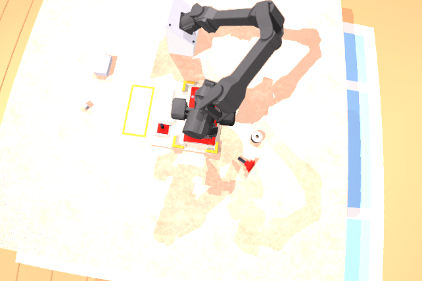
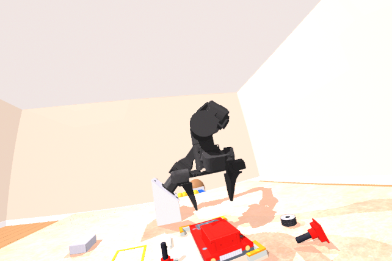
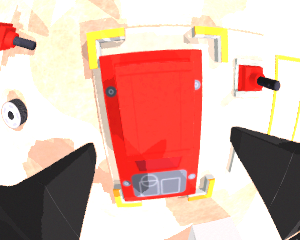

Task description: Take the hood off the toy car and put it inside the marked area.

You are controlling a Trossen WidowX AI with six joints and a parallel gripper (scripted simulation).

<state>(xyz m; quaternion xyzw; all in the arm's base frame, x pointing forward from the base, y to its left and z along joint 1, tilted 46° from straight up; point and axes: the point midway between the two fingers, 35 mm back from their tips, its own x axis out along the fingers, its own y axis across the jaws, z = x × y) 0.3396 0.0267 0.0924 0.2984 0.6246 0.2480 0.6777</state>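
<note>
Now: the hood 70 mm below my gripper tip. From my gripper tip the other things lie so: black peg (20 mm ahead, 130 mm to the right, 70 mm below).
</note>
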